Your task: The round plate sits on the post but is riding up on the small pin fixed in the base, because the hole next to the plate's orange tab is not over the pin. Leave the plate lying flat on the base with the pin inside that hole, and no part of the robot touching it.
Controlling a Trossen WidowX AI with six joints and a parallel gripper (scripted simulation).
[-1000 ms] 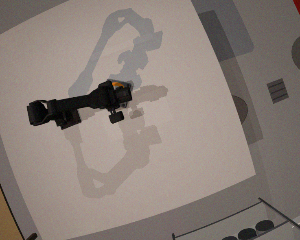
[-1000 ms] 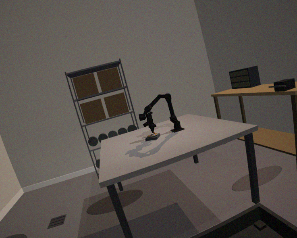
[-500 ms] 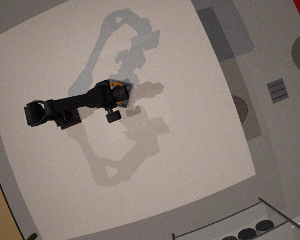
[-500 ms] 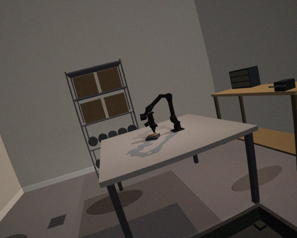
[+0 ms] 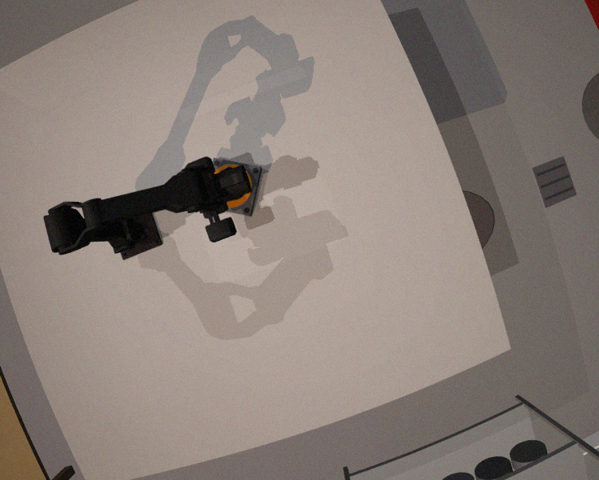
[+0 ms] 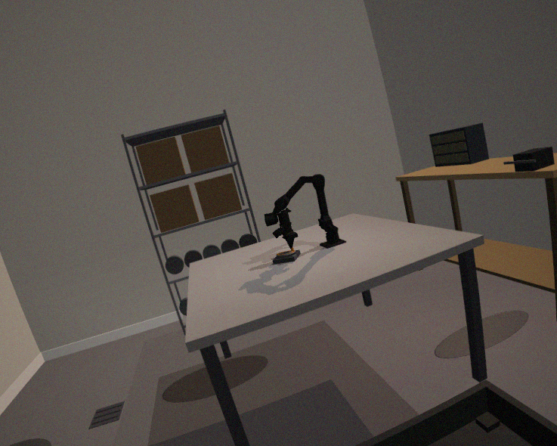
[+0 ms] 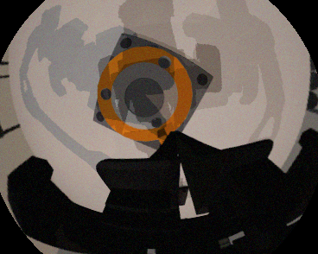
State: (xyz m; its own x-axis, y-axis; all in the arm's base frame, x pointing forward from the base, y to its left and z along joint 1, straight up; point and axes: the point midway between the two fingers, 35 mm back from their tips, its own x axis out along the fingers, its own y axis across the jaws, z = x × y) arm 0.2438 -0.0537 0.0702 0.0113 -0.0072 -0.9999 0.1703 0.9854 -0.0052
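My gripper tip is now 2 cm short of the round plate, 2 cm to the right of it and 1 cm above it. The rest, counted from my gripper tip: grey square base 5 cm ahead, 2 cm to the left, 2 cm below.
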